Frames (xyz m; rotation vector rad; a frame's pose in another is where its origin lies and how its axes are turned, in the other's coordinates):
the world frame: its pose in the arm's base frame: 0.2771 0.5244 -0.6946 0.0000 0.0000 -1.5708
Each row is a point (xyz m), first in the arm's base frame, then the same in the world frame.
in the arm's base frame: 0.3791 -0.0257 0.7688
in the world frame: 0.5501 0.1020 1.4634
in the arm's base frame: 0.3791 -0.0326 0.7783
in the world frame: 0.5570 0.1020 1.4729
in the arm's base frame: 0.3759 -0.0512 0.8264
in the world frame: 0.5756 0.0988 1.5210
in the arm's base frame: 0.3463 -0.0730 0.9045
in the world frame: 0.5974 0.0692 1.5991
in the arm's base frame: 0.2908 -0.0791 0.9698
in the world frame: 0.6035 0.0137 1.6644
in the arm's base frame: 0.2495 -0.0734 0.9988
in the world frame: 0.5978 -0.0276 1.6934
